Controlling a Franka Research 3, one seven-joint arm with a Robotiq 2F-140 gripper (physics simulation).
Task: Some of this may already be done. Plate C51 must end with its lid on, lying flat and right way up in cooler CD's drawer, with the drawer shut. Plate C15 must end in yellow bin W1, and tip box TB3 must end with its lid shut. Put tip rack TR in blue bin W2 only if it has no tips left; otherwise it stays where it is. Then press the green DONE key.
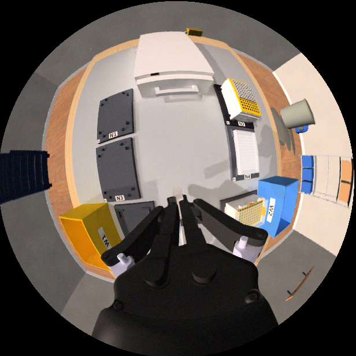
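Observation:
My gripper is shut with nothing between its fingertips, over the front middle of the table. The white cooler stands at the back; its drawer looks shut, contents hidden. A white plate lies on mat N4, label unreadable. A white rack with a yellow top stands on N2; part of its top is filled with grey tips, part shows dark holes. A white box with a yellow grid stands beside blue bin W2; its lid state is unclear. Yellow bin W1 stands front left. The DONE key does not show.
Dark mats N1 and N3 lie on the left, with another dark mat beside W1. A small yellow object is behind the table's back edge. A grey-green bin stands off to the right.

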